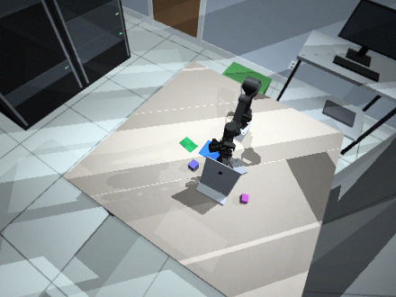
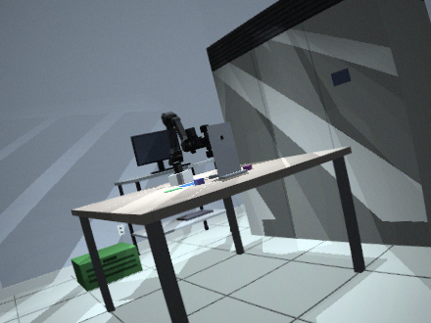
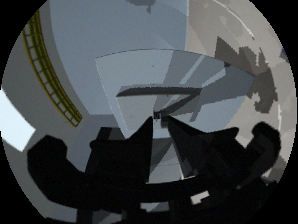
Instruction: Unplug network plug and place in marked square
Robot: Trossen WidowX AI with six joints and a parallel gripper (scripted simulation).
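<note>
Right now my gripper tip is right at the pale plug. The rest, counted from my gripper tip: grey panel (20 mm ahead, 10 mm to the left, 80 mm below); then blue square (170 mm behind, 170 mm to the right, 220 mm below); then pale flat plate (200 mm behind, 20 mm to the left, 210 mm below).
</note>
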